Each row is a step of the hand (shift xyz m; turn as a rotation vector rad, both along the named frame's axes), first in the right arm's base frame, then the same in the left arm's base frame.
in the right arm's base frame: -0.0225 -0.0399 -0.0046 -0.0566 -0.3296 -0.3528
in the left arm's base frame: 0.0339 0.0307 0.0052 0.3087 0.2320 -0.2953
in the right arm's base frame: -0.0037 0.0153 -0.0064 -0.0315 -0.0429 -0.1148
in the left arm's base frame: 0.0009 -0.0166 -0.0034 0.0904 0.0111 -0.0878
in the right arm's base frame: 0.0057 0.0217 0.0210 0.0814 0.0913 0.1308
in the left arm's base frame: -0.0210 -0.0151 0.0165 -0.1550 -0.0403 0.0800
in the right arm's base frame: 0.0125 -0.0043 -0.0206 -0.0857 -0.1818 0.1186
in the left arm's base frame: -0.0001 0.0038 -0.0242 0.0796 0.1697 0.1390
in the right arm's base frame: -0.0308 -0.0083 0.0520 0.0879 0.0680 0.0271
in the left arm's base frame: 0.0059 0.0088 0.0601 -0.1077 -0.0353 -0.0152
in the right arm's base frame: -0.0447 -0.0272 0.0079 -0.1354 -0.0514 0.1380
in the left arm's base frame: 0.0429 0.0149 0.0271 0.0703 0.0365 0.1837
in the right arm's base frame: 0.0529 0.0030 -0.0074 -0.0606 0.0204 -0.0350
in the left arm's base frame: -0.0421 0.0103 -0.0313 0.0594 -0.0422 -0.0017
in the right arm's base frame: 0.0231 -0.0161 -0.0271 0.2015 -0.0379 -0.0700
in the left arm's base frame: -0.0023 0.0166 -0.0353 -0.1262 0.0783 -0.1578
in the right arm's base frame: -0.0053 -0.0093 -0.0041 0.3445 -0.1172 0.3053
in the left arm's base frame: 0.0093 0.0066 -0.0014 -0.3837 0.2602 0.1033
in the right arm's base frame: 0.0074 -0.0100 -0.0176 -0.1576 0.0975 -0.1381
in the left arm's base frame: 0.0047 0.0083 -0.0193 0.1605 -0.1602 -0.0445
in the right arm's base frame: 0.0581 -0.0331 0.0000 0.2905 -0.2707 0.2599
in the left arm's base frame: -0.0379 0.0472 -0.0284 -0.2685 0.3823 0.0837
